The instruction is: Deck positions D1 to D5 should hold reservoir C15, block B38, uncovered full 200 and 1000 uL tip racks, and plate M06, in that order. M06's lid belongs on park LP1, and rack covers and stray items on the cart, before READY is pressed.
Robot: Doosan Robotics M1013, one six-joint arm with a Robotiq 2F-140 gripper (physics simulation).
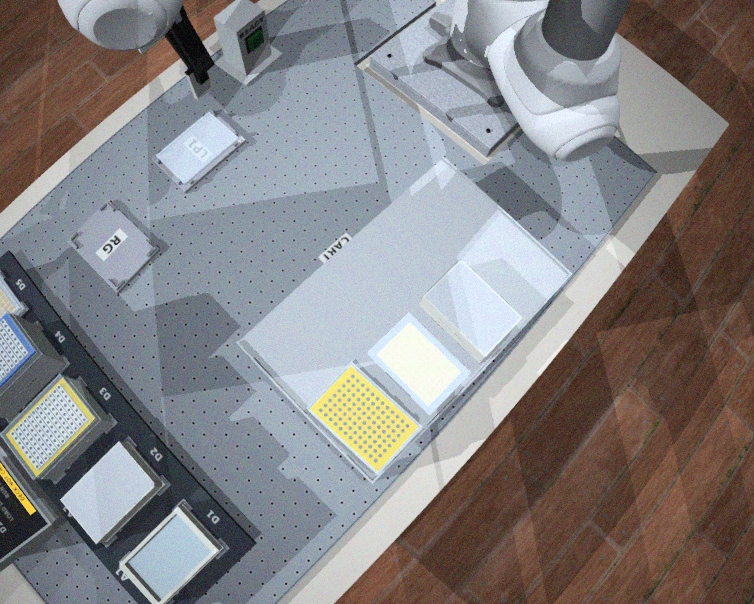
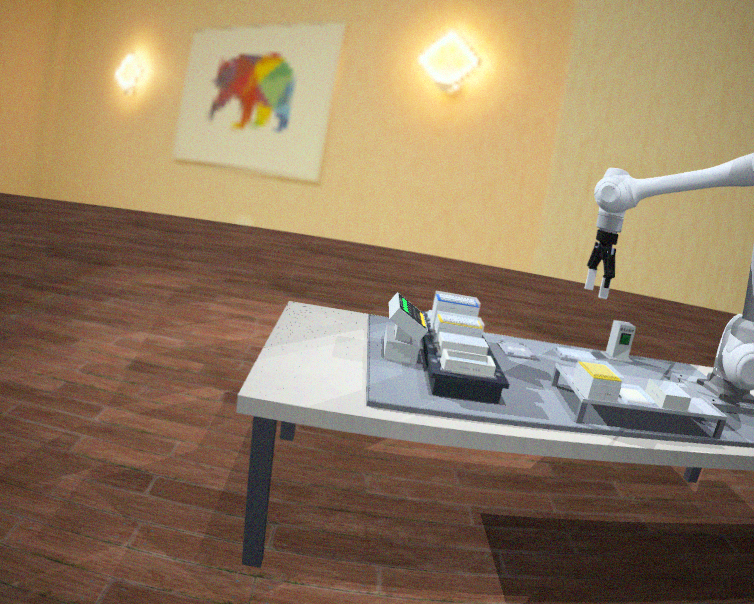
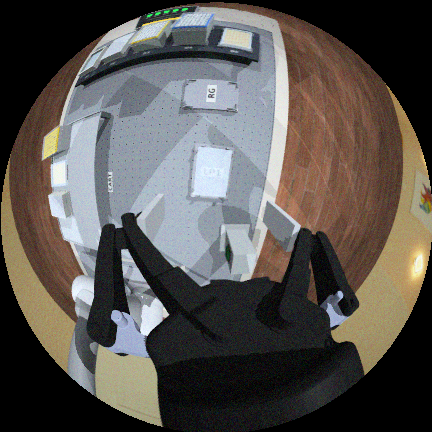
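Seen in the pictures: gripper, fingertip midpoint: (image 1: 175,68) (image 2: 595,293) (image 3: 216,207); arm's base, origin of the base link: (image 1: 484,57) (image 2: 727,393) (image 3: 148,292).
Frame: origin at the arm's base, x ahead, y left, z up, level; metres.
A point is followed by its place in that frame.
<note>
My gripper (image 1: 200,84) (image 2: 597,285) @[x 0.489, y -0.267, z 0.215 m] (image 3: 216,207) @[x 0.489, y -0.267, z 0.215 m] is open and empty, high above the table near the READY post (image 1: 242,40) @[x 0.319, y -0.325, z 0.083 m] (image 2: 621,339) @[x 0.310, y -0.320, z 0.060 m] (image 3: 241,250) @[x 0.328, y -0.349, z 0.098 m], which has a green button. A clear lid (image 1: 200,149) @[x 0.503, y -0.267, z 0.000 m] (image 3: 212,171) @[x 0.504, y -0.278, z 0.000 m] lies flat on park LP1. On the dark deck, a pale blue reservoir (image 1: 169,556) @[x 1.013, y 0.171, z 0.055 m] (image 2: 467,363) @[x 1.024, y 0.212, z 0.068 m] (image 3: 92,61) is at D1, a white block (image 1: 113,490) @[x 0.992, y 0.054, z 0.082 m] (image 3: 118,46) at D2, a yellow-rimmed tip rack (image 1: 50,426) @[x 0.985, y -0.070, z 0.111 m] (image 3: 151,34) at D3, a blue-rimmed tip rack (image 1: 11,349) @[x 0.942, y -0.179, z 0.144 m] (image 3: 193,22) at D4 and a cream plate (image 3: 237,39) @[x 0.948, y -0.323, z 0.052 m] at D5. Both racks look uncovered. Item codes are unreadable.
The cart (image 1: 352,276) @[x 0.524, y 0.104, z 0.042 m] (image 3: 85,150) @[x 0.605, y 0.092, z 0.042 m] bears a yellow-topped rack (image 1: 365,418) @[x 0.683, y 0.258, z 0.112 m] (image 2: 601,371) @[x 0.699, y 0.293, z 0.113 m] (image 3: 51,143) @[x 0.673, y 0.223, z 0.113 m], a cream plate (image 1: 418,363) @[x 0.569, y 0.265, z 0.058 m] (image 3: 59,173) @[x 0.565, y 0.241, z 0.058 m] and a whitish box (image 1: 472,305) @[x 0.458, y 0.274, z 0.084 m] (image 2: 668,394) @[x 0.496, y 0.329, z 0.082 m] (image 3: 60,204) @[x 0.463, y 0.231, z 0.084 m]. The RG nest (image 1: 113,245) @[x 0.730, y -0.262, z -0.010 m] (image 3: 210,95) @[x 0.721, y -0.264, z -0.010 m] holds no object. A display (image 2: 409,314) @[x 1.147, y -0.009, z 0.115 m] (image 3: 167,12) shows green lights.
</note>
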